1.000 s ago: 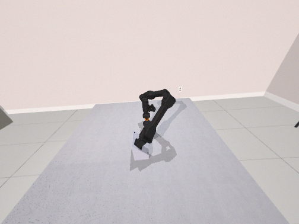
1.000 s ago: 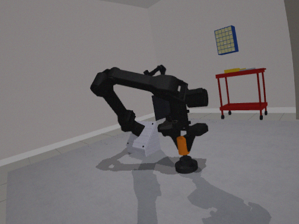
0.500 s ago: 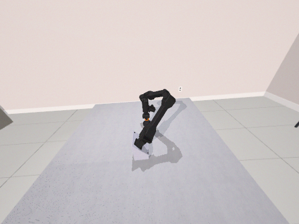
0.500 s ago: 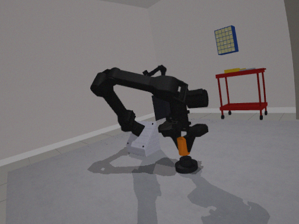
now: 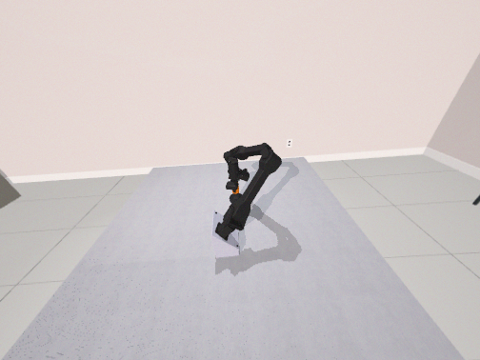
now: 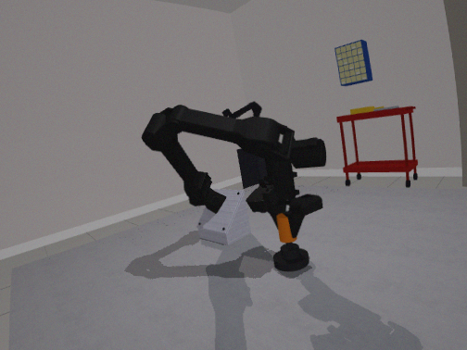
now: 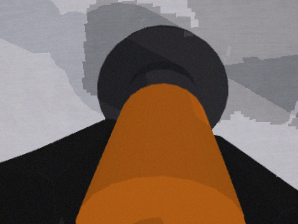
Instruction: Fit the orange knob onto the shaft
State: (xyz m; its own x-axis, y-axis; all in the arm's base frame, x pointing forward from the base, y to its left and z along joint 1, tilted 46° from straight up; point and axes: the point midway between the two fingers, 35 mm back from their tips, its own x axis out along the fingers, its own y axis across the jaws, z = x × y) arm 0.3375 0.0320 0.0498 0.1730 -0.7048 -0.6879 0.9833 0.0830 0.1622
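Now: gripper tip 20 mm below the orange knob. From my gripper tip the other things lie so: dark round pedestal: 40 mm below.
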